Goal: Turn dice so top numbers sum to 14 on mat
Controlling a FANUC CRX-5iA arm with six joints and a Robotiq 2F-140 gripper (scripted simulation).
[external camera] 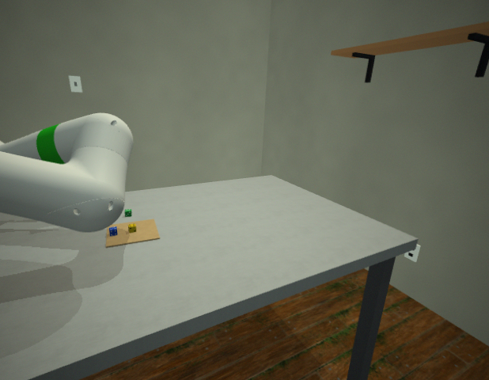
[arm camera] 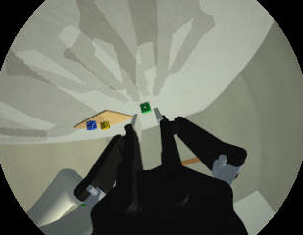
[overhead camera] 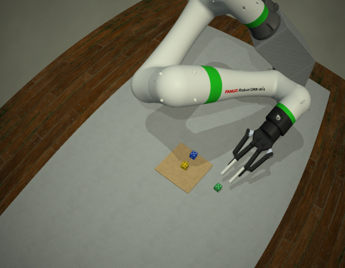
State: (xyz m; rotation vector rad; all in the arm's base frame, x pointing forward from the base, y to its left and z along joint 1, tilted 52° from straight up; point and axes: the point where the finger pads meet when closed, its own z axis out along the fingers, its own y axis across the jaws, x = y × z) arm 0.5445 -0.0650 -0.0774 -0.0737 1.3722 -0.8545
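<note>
My hand is 5 cm short of the green die, 4 cm above it and 3 cm to the left of it. The rest, counted from my hand: yellow die (16 cm to the right, 4 cm below, 1 cm ahead); then tan mat (16 cm to the right, 5 cm below, 1 cm ahead); then blue die (14 cm to the right, 4 cm below, 4 cm behind).
</note>
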